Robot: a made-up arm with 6 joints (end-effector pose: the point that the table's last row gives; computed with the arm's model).
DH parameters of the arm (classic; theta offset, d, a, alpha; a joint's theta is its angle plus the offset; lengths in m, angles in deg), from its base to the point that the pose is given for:
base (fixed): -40.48 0 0.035 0
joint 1: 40.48 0.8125 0.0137 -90
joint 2: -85.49 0 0.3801 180
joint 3: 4.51 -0.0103 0.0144 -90
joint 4: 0 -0.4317 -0.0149 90
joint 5: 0 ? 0.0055 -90
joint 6: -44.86 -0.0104 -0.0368 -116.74
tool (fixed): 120.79 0.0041 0 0
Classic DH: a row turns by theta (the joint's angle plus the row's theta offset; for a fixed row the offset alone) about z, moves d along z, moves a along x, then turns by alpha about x.
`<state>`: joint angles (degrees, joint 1 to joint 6).
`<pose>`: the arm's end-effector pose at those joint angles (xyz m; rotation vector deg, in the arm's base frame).
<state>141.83 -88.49 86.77 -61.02 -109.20 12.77</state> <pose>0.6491 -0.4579 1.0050 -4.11 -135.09 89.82</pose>
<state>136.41 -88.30 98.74 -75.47 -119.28 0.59</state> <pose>0.6013 -0.5588 0.9250 -21.71 -139.98 80.23</pose>
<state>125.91 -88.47 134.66 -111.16 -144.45 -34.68</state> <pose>0.3962 -0.6679 0.6339 -52.99 -114.52 53.91</pose>
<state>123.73 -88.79 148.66 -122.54 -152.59 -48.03</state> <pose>0.3053 -0.6294 0.5333 -49.56 -99.37 47.45</pose>
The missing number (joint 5, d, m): 0.1654
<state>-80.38 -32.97 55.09 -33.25 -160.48 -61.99</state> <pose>-0.0619 0.0273 1.5701 76.48 65.09 -18.43</pose>
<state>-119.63 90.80 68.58 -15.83 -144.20 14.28</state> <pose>-0.4593 -0.6198 0.5982 109.39 49.75 66.02</pose>
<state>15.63 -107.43 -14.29 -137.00 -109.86 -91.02</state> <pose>-0.3263 0.0244 1.1898 26.76 -90.20 -148.86</pose>
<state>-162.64 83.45 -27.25 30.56 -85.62 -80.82</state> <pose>-0.2853 0.0064 0.3711 -133.08 -17.33 -17.53</pose>
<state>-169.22 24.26 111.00 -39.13 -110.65 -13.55</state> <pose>-0.2893 -0.0035 1.5575 48.22 43.11 -90.15</pose>
